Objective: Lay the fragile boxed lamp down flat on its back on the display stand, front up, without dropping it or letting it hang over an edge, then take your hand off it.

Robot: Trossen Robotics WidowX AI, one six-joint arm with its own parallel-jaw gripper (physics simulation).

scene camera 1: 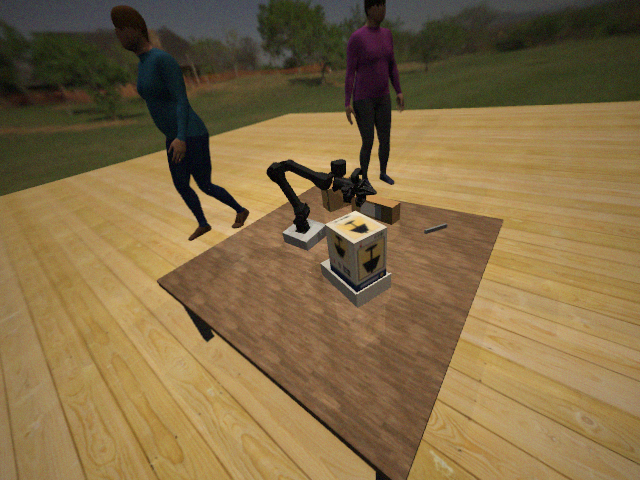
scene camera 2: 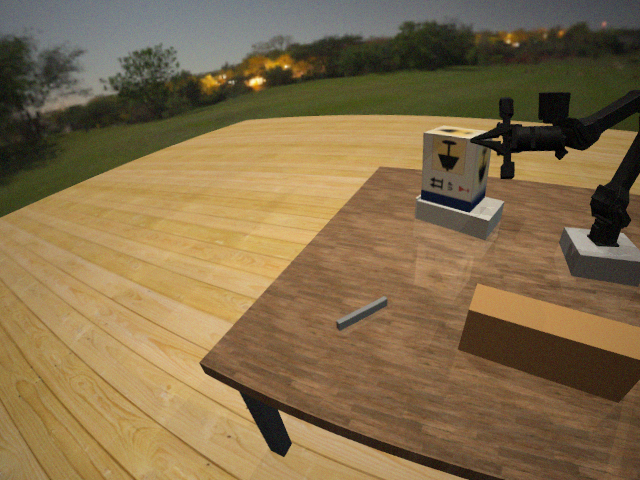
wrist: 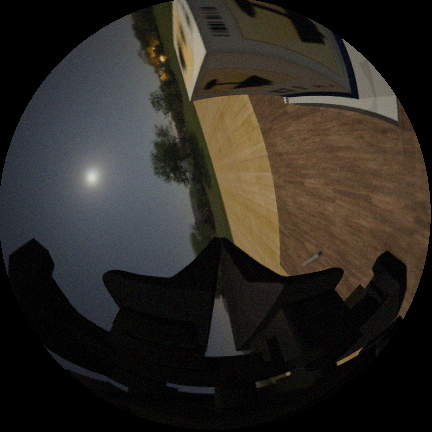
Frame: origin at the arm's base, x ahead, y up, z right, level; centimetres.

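Seen in the pictures: gripper, fingertip midpoint: [scene camera 1: 376, 193] [scene camera 2: 470, 140] [wrist: 218, 242]; arm's base, link origin: [scene camera 1: 302, 229] [scene camera 2: 602, 241].
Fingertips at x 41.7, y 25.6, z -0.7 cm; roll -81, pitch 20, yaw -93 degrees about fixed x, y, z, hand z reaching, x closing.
Note:
Offsets run from my fingertips to a thing's middle.
The boxed lamp [scene camera 1: 356, 253] [scene camera 2: 449, 170] [wrist: 300, 75] is a white and yellow carton with lamp pictures and a dark blue band at its bottom. It stands upright on the white display stand [scene camera 1: 374, 293] [scene camera 2: 449, 219] [wrist: 385, 107], with the blue band down. My gripper [scene camera 1: 374, 192] [scene camera 2: 473, 140] [wrist: 218, 242] is shut and empty, its fingertips together. It is in the air at about the height of the carton's upper part. In the wrist view the carton is off to one side of the fingertips, with a gap between. The carton's far sides are hidden in each view.
The arm stands on a pale base block [scene camera 1: 297, 238] [scene camera 2: 602, 266]. A long brown box {dz -36.3, dx -13.4, dy -26.6 cm} [scene camera 1: 391, 211] [scene camera 2: 547, 341] and another brown box {dz -45.4, dx -39.3, dy -24.1 cm} [scene camera 1: 330, 201] are on the table. A small grey bar {dz -29.2, dx +22.4, dy -31.0 cm} [scene camera 1: 435, 228] [scene camera 2: 361, 313] [wrist: 312, 258] lies near a table edge. Two people stand beyond the table.

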